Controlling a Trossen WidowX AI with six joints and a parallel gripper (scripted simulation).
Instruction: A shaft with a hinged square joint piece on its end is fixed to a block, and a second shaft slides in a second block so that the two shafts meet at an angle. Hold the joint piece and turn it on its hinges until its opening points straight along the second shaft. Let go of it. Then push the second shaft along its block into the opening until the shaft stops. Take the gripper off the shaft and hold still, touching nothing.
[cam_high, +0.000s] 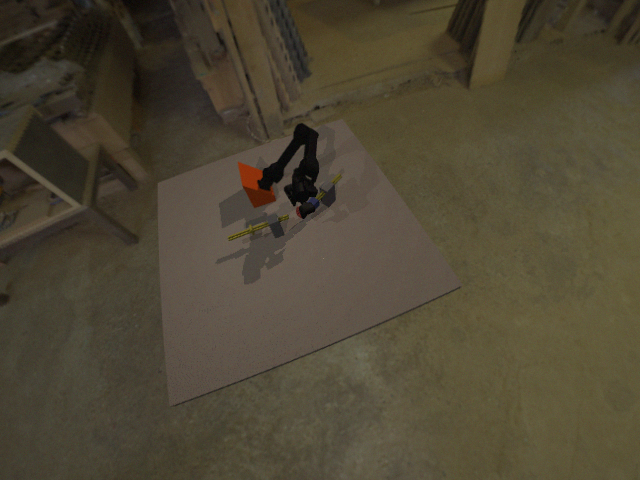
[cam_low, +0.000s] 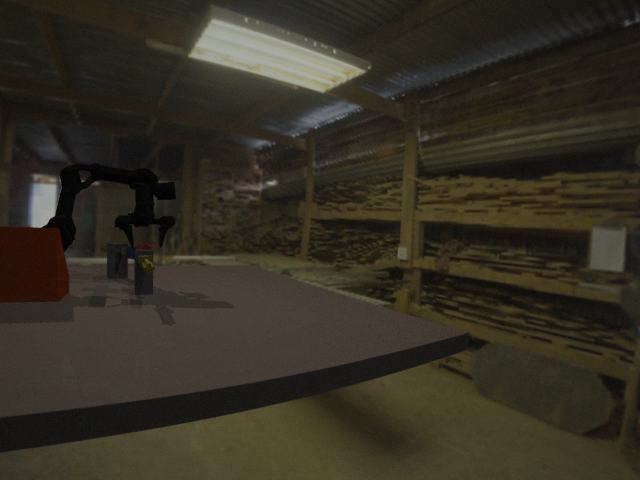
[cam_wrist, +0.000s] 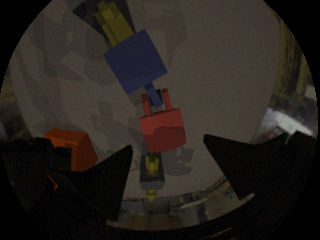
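Right now the red square joint piece is 10 mm behind my gripper tip, 20 mm to the left of it and 10 mm below it.
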